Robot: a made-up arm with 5 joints.
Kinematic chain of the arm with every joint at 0, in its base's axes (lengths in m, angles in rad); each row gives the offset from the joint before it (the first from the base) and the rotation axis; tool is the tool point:
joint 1: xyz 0 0 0.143 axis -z
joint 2: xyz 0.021 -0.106 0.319 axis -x
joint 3: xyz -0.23 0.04 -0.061 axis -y
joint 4: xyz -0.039 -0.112 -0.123 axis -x
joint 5: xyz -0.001 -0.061 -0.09 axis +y
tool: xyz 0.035 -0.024 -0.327
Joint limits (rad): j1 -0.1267..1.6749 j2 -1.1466..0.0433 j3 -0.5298..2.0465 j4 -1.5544..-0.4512 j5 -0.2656..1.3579
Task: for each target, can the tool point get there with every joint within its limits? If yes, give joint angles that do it. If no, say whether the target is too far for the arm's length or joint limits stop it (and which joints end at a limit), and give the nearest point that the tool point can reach.
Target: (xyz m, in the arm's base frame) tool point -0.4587 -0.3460 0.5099
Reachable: no: joint limits stop it (at a limit: joint 2, joint 3, joint 4, joint 5) | nearest point -0.3077 -0.2321 0.5856 | short by 0.204 m
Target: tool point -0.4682 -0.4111 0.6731
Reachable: no: joint limits stop it (at a limit: joint 2, joint 3, joint 4, joint 5) | nearest point -0.2896 -0.2543 0.5856 | short by 0.253 m
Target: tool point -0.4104 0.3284 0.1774
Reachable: yes | joints 0.2504 -0.2380 -0.2242 -1.1843 0.6092
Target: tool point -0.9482 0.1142 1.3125
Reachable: no: too far | nearest point -0.5268 0.0640 0.6690 | short by 0.771 m
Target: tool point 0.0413 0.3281 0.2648
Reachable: yes | joints 0.0986 -0.6118 0.8680 -1.0695 0.3748
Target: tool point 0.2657 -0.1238 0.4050
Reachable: yes | joints 0.5674 -0.1283 1.7943 -0.7279 0.3662
